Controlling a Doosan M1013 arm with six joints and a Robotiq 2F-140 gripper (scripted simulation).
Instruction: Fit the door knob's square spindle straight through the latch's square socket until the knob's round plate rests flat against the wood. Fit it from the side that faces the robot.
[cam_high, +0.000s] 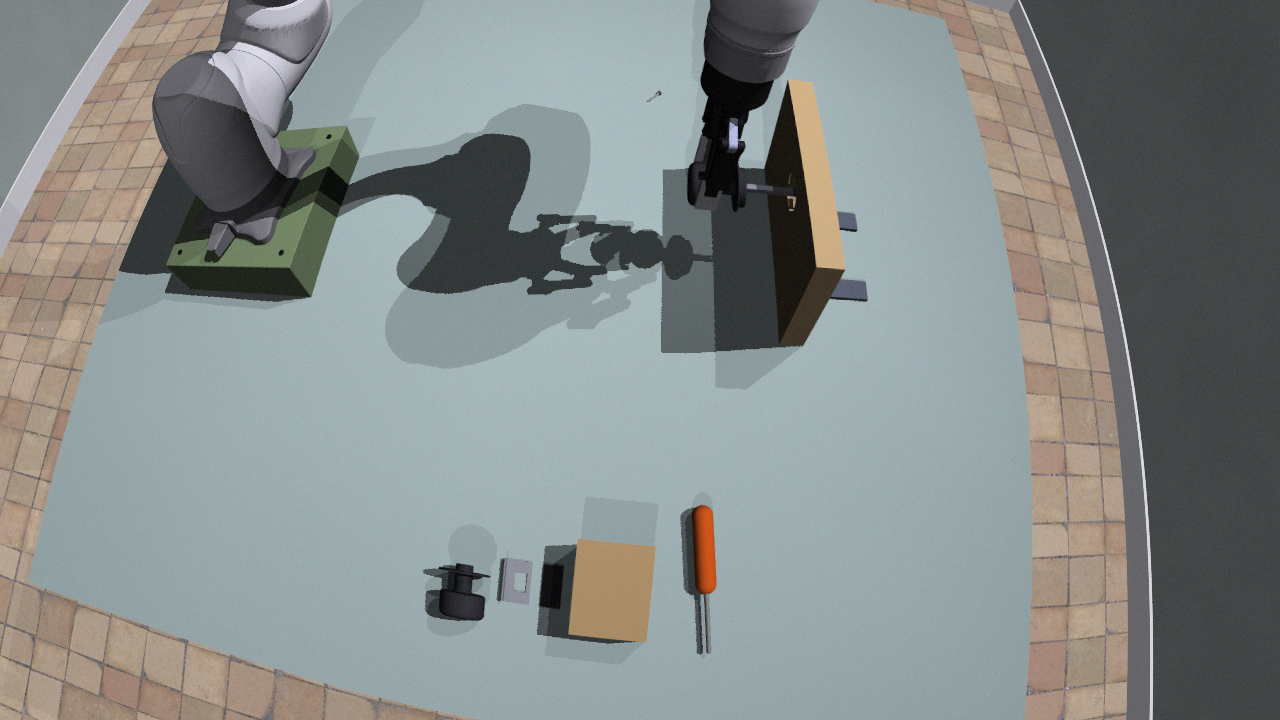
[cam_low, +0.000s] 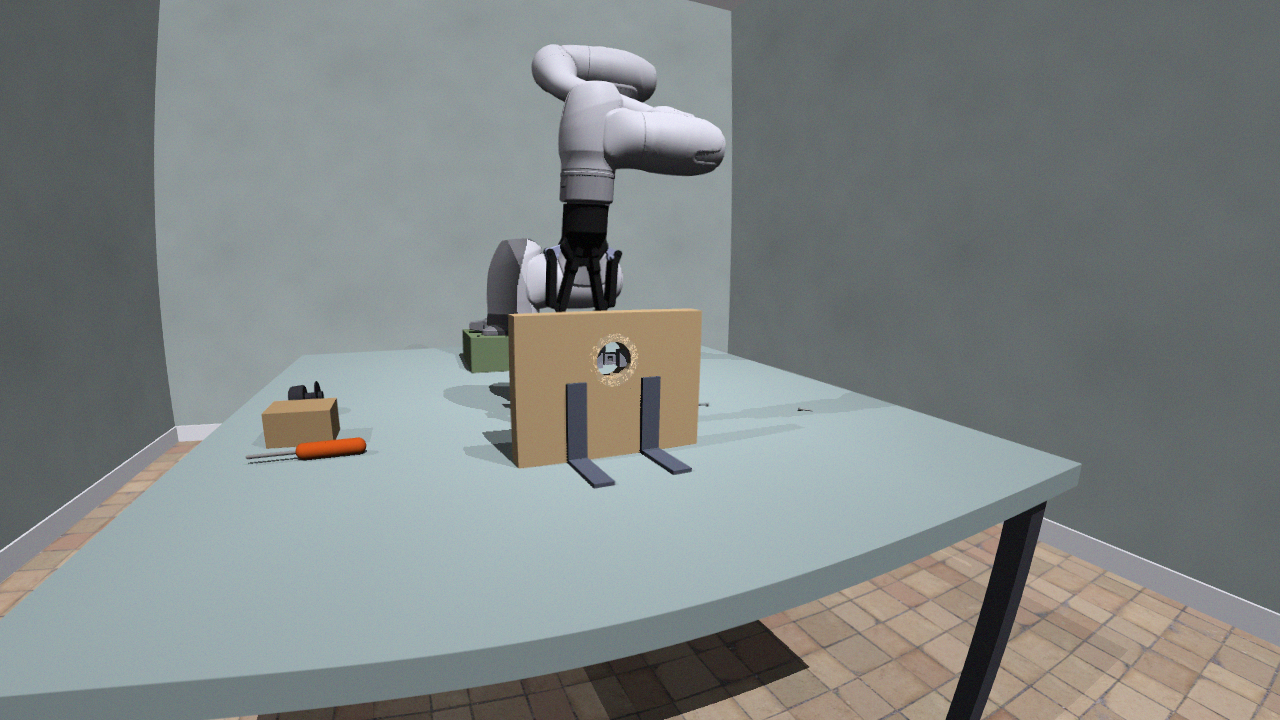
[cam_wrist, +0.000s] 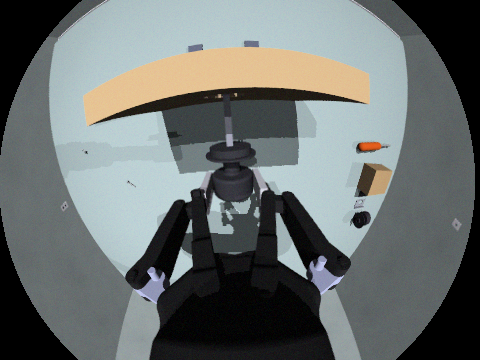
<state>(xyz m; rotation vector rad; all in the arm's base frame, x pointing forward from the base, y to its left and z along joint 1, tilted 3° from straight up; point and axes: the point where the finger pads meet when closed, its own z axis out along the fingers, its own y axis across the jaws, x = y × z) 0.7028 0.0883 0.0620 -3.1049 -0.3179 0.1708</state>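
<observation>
Right now the latch socket is 130 mm ahead of my hand, 30 mm to the left of it and 30 mm below it. The rest, counted from my hand: orange-handled screwdriver: 110 mm ahead, 460 mm to the right, 160 mm below; then wooden block: 500 mm to the right, 140 mm below; then upright wood panel: 130 mm ahead, 30 mm to the left, 50 mm below.
</observation>
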